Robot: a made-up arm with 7 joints. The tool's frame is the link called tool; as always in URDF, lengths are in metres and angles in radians. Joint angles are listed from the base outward.
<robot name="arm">
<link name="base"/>
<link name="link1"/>
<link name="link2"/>
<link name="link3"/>
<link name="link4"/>
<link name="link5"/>
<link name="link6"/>
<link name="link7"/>
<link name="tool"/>
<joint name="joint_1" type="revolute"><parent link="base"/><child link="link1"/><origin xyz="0 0 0" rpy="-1.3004 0.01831 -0.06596"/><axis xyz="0 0 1"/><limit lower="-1.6" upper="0.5"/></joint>
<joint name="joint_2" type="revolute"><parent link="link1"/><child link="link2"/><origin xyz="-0.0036 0.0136 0.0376" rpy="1.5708 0 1.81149"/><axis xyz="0 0 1"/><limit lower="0" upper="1.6"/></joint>
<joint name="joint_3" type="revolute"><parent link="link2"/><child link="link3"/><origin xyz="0.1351 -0.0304 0.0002" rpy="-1.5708 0 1.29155"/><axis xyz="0 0 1"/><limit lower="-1.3" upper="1.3"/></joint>
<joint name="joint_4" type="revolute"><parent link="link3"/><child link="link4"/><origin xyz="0 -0.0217 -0.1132" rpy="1.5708 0 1.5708"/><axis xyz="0 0 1"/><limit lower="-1.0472" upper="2.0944"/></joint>
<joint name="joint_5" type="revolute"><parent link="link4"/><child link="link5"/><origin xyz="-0.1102 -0.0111 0.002" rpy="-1.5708 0 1.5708"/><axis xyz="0 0 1"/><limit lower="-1.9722" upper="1.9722"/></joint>
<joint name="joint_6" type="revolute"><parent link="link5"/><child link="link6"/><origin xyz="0 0 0.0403" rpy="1.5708 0 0"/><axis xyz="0 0 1"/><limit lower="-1.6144" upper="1.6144"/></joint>
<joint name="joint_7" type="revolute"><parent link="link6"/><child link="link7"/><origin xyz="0.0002 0.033 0" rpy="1.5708 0 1.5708"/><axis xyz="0 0 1"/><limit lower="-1.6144" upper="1.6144"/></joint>
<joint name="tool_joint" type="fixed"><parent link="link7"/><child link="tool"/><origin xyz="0 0 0"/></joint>
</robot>
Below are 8 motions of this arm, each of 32 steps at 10 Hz.
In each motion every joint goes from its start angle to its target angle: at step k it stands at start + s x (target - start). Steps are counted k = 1, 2, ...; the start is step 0. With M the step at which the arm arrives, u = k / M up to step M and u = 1 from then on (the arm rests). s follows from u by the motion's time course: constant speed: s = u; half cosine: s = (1 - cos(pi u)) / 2; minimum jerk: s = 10 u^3 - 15 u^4 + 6 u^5.
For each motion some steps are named. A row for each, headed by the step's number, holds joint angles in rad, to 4 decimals.
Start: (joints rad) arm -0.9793 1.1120 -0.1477 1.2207 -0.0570 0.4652 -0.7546
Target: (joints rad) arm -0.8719 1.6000 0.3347 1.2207 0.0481 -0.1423 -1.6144
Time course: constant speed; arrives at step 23
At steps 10, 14, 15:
10: -0.9326 1.3242 0.0620 1.2207 -0.0113 0.2011 -1.1284
14: -0.9139 1.4090 0.1459 1.2207 0.0070 0.0954 -1.2780
15: -0.9093 1.4303 0.1669 1.2207 0.0115 0.0690 -1.3153

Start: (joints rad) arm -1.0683 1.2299 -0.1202 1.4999 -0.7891 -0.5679 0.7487
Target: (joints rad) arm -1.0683 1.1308 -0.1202 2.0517 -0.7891 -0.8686 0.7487
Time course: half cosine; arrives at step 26
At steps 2, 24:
2: -1.0683 1.2285 -0.1202 1.5079 -0.7891 -0.5723 0.7487
24: -1.0683 1.1322 -0.1202 2.0437 -0.7891 -0.8642 0.7487

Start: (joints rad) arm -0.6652 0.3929 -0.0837 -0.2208 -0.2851 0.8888 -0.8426
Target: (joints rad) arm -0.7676 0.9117 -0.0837 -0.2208 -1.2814 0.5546 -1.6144
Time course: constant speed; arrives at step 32
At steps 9, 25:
9: -0.6940 0.5388 -0.0837 -0.2208 -0.5653 0.7948 -1.0597
25: -0.7452 0.7982 -0.0837 -0.2208 -1.0635 0.6277 -1.4456

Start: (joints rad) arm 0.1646 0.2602 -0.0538 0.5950 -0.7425 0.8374 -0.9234
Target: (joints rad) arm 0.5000 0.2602 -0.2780 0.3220 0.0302 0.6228 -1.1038
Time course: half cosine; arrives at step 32
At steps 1, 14, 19, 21, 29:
1: 0.1654 0.2602 -0.0543 0.5943 -0.7406 0.8369 -0.9238
14: 0.2996 0.2602 -0.1440 0.4851 -0.4315 0.7510 -0.9960
19: 0.3810 0.2602 -0.1984 0.4189 -0.2440 0.6990 -1.0398
21: 0.4114 0.2602 -0.2187 0.3942 -0.1740 0.6795 -1.0561
29: 0.4928 0.2602 -0.2732 0.3279 0.0136 0.6274 -1.0999

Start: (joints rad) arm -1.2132 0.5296 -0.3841 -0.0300 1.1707 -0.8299 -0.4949
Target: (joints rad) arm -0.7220 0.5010 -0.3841 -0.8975 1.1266 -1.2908 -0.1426
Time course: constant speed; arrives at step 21
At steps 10, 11, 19, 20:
10: -0.9793 0.5160 -0.3841 -0.4431 1.1497 -1.0494 -0.3271
11: -0.9559 0.5146 -0.3841 -0.4844 1.1476 -1.0713 -0.3104
19: -0.7688 0.5037 -0.3841 -0.8149 1.1308 -1.2469 -0.1762
20: -0.7454 0.5024 -0.3841 -0.8562 1.1287 -1.2689 -0.1594

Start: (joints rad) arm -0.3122 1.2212 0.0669 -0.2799 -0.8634 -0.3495 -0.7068
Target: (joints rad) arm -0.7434 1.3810 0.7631 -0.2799 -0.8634 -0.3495 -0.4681
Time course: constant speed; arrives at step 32
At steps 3, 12, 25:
3: -0.3526 1.2362 0.1322 -0.2799 -0.8634 -0.3495 -0.6844
12: -0.4739 1.2811 0.3280 -0.2799 -0.8634 -0.3495 -0.6173
25: -0.6491 1.3460 0.6108 -0.2799 -0.8634 -0.3495 -0.5203

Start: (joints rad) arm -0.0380 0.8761 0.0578 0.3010 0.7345 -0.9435 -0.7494
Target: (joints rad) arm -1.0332 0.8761 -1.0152 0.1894 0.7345 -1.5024 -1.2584
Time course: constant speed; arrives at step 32
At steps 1, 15, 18, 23, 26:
1: -0.0691 0.8761 0.0243 0.2975 0.7345 -0.9610 -0.7653
15: -0.5045 0.8761 -0.4452 0.2487 0.7345 -1.2055 -0.9880
18: -0.5978 0.8761 -0.5458 0.2382 0.7345 -1.2579 -1.0357
23: -0.7533 0.8761 -0.7134 0.2208 0.7345 -1.3452 -1.1152
26: -0.8466 0.8761 -0.8140 0.2103 0.7345 -1.3976 -1.1630

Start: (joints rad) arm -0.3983 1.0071 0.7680 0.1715 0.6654 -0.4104 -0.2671
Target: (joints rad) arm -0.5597 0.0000 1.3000 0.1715 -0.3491 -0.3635 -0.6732
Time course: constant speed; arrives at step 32
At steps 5, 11, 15, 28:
5: -0.4235 0.8497 0.8511 0.1715 0.5069 -0.4031 -0.3306
11: -0.4538 0.6609 0.9509 0.1715 0.3167 -0.3943 -0.4067
15: -0.4740 0.5350 1.0174 0.1715 0.1899 -0.3884 -0.4575
28: -0.5395 0.1259 1.2335 0.1715 -0.2223 -0.3694 -0.6224

